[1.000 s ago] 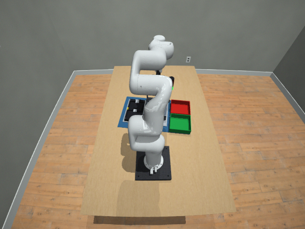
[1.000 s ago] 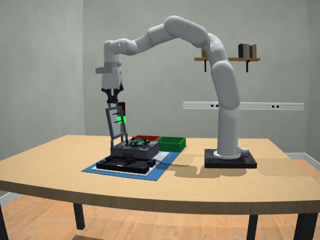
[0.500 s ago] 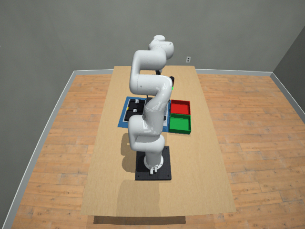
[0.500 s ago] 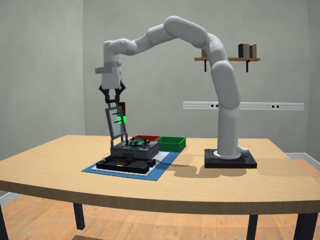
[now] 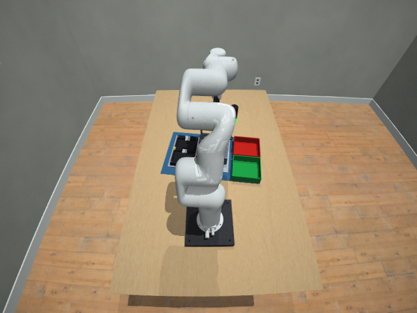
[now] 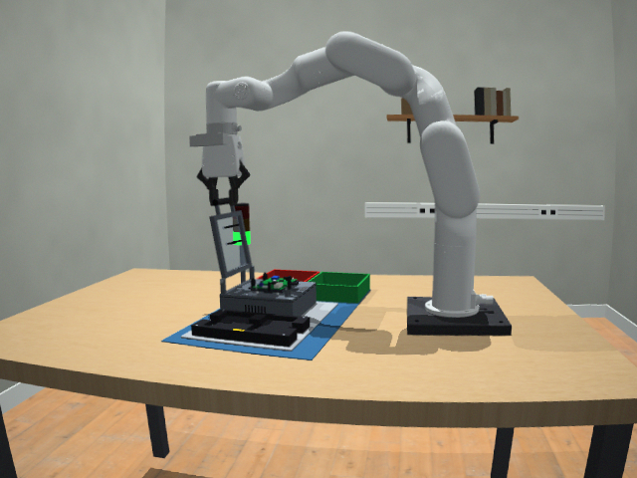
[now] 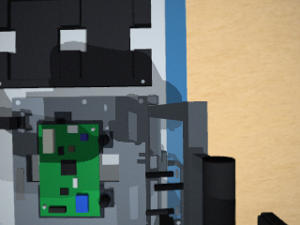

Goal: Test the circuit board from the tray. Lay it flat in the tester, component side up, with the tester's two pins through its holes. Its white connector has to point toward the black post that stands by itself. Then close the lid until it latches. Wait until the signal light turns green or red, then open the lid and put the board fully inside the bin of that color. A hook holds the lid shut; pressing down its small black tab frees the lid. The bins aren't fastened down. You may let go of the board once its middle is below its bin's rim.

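Right now my hand is 200 mm above the green circuit board, 130 mm past it and 20 mm to the right of it. Round my hand: tester lid (90 mm below, 20 mm behind); then red bin (260 mm below, 190 mm to the right, 110 mm behind); then green bin (260 mm below, 260 mm behind, 170 mm to the right).
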